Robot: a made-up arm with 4 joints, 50 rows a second.
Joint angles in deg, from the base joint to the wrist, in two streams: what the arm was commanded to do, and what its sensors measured. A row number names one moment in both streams.
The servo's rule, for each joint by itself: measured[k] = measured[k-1] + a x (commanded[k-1-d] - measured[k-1]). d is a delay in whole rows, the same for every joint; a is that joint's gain. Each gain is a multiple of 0.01, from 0.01 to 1. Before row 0 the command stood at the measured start. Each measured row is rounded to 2 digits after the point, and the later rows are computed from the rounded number. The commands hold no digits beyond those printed.
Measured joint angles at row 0:
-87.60, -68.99, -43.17, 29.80
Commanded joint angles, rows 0 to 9:
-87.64, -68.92, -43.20, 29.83
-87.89, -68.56, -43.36, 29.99
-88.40, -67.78, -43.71, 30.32
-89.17, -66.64, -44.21, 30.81
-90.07, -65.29, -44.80, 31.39
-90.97, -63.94, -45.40, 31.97
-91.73, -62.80, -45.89, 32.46
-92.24, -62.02, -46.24, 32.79
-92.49, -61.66, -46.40, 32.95
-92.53, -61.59, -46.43, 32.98
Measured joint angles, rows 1 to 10:
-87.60, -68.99, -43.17, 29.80
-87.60, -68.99, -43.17, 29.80
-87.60, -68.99, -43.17, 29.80
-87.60, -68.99, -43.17, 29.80
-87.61, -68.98, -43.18, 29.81
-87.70, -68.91, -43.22, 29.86
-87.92, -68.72, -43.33, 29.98
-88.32, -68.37, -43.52, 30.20
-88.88, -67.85, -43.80, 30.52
-89.55, -67.19, -44.15, 30.91
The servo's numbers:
d 4
a 0.32 0.17 0.22 0.27

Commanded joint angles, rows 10 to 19:
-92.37, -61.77, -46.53, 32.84
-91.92, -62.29, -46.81, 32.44
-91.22, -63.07, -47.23, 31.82
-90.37, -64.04, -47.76, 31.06
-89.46, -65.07, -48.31, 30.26
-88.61, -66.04, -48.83, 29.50
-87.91, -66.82, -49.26, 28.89
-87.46, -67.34, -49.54, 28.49
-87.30, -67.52, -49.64, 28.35
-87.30, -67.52, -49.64, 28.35
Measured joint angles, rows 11 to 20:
-90.25, -66.44, -44.53, 31.33
-90.89, -65.69, -44.91, 31.72
-91.40, -65.00, -45.24, 32.05
-91.76, -64.42, -45.50, 32.30
-91.96, -63.97, -45.73, 32.45
-91.95, -63.68, -45.97, 32.45
-91.72, -63.58, -46.25, 32.28
-91.29, -63.66, -46.58, 31.95
-90.70, -63.90, -46.96, 31.49
-90.03, -64.26, -47.37, 30.95

